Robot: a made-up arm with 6 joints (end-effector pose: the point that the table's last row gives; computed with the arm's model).
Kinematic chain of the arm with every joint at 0, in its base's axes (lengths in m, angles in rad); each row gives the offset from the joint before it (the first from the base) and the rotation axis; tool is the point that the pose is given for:
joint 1: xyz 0 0 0.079 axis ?
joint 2: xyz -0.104 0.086 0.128 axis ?
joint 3: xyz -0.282 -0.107 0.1 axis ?
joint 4: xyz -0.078 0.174 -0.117 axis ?
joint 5: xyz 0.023 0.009 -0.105 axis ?
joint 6: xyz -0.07 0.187 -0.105 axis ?
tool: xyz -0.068 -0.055 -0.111
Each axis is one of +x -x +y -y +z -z.
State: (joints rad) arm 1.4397 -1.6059 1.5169 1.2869 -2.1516 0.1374
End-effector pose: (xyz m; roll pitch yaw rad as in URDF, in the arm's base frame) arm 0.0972 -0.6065 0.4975 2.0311 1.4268 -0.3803
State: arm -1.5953 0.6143 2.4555 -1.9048 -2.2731 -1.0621
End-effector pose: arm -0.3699 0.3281 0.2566 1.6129 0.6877 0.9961
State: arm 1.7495 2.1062 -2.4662 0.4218 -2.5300 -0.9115
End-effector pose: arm -0.1489 -0.2946 0.3625 2.9723 1.2450 -0.6014
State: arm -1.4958 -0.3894 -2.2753 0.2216 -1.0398 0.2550
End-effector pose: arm -0.1106 0.1661 -0.0961 -0.6070 -0.1526 2.6916
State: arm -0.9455 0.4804 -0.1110 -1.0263 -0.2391 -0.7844
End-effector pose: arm -0.2609 0.5555 -0.1519 -0.6512 -0.4821 -1.6415
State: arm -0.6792 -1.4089 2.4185 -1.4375 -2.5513 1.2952
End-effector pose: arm -0.1929 0.4386 0.5214 2.4678 0.5620 0.6316
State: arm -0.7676 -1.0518 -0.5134 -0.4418 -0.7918 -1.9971
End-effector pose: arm -0.5744 0.1285 -0.0004 2.2468 -0.4980 1.4200
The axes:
joint 1: +z
joint 2: +x
joint 3: +z
joint 4: +x
joint 5: +x
joint 6: +z

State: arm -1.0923 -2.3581 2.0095 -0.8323 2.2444 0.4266
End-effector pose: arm 0.0284 0.7105 0.5021 -2.4624 1.0189 2.6033
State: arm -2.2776 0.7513 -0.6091 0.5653 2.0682 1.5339
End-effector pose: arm 0.2634 0.1798 0.4029 2.7414 0.1484 1.9404
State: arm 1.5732 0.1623 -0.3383 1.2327 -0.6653 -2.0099
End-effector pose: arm -0.6188 -0.3188 0.2140 -0.4129 0.6109 -0.9230
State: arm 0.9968 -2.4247 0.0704 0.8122 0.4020 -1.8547
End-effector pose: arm -0.1661 -0.5871 -0.1472 0.5549 -1.1451 -1.2421
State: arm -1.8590 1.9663 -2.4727 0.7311 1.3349 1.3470
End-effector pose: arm 0.1404 0.0384 -0.1661 0.5984 0.1224 2.3698
